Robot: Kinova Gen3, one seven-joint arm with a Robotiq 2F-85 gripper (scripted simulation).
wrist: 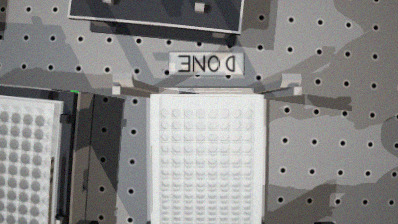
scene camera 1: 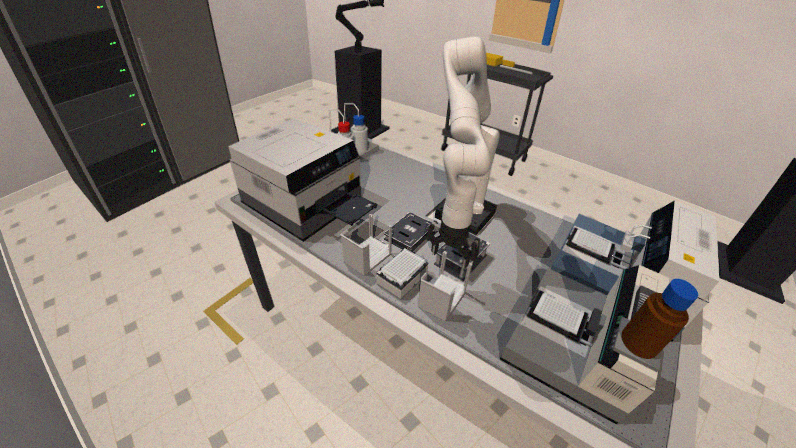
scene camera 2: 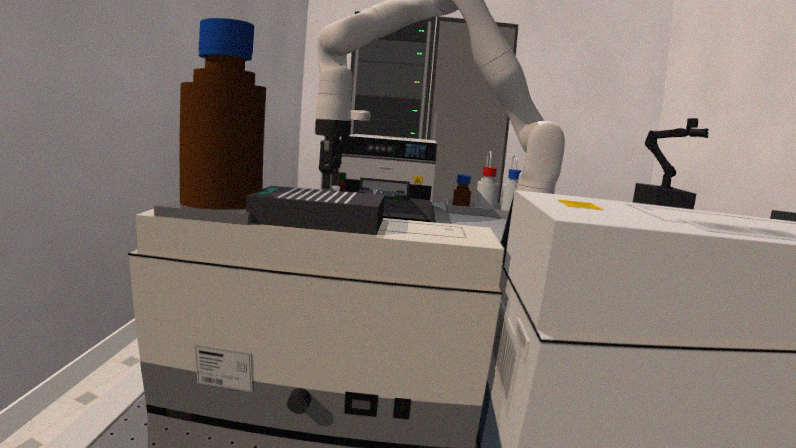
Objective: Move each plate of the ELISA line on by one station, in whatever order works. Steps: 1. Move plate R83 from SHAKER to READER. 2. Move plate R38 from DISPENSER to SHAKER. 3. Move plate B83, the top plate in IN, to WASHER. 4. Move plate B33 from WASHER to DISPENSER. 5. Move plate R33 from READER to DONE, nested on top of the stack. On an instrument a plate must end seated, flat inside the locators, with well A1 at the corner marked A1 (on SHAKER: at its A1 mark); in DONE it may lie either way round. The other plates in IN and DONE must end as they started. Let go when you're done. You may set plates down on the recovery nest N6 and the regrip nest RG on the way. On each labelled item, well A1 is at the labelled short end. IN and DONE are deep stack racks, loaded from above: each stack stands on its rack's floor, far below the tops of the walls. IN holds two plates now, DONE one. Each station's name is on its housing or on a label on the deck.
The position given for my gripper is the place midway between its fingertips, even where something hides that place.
In view: my gripper (scene camera 2: pixel 329 188) and a reader's dark tray (scene camera 1: pixel 345 212).
My gripper also shows in scene camera 1 (scene camera 1: pixel 449 259).
